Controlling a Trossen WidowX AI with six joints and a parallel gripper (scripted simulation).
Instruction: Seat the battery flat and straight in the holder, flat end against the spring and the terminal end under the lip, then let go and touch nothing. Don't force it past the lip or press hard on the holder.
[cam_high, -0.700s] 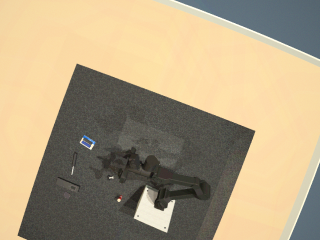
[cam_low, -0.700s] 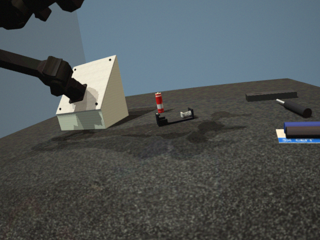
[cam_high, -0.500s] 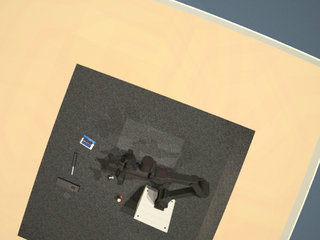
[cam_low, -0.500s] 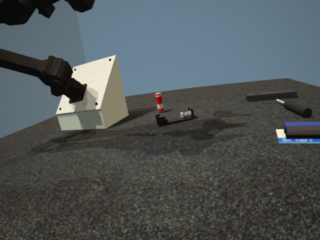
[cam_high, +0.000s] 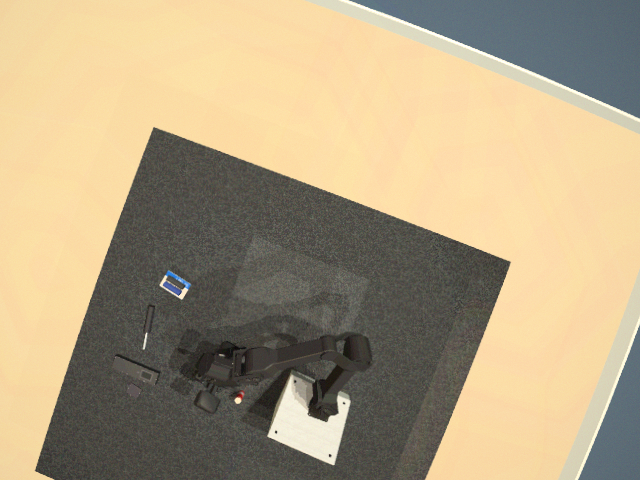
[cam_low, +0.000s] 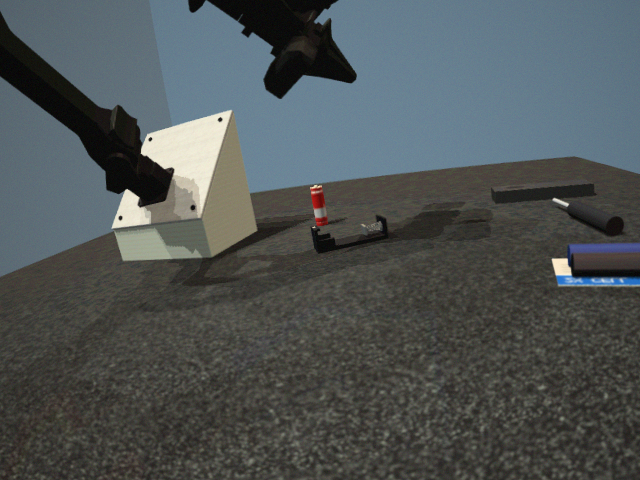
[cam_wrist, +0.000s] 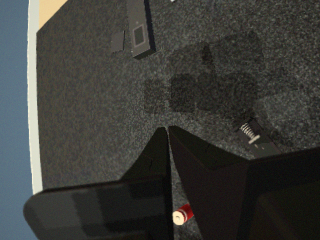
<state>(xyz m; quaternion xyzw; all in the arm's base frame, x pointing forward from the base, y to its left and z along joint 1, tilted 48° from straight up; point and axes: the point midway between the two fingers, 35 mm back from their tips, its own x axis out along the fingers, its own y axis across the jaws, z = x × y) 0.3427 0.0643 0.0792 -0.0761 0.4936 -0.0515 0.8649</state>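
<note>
My gripper tip is 18 cm above the battery, 11 cm past it and 9 cm to the right of it. The rest, counted from my gripper tip: screwdriver (27 cm ahead, 20 cm below, 1 cm to the left); dark flat bar (25 cm ahead, 19 cm below, 16 cm to the left).
</note>
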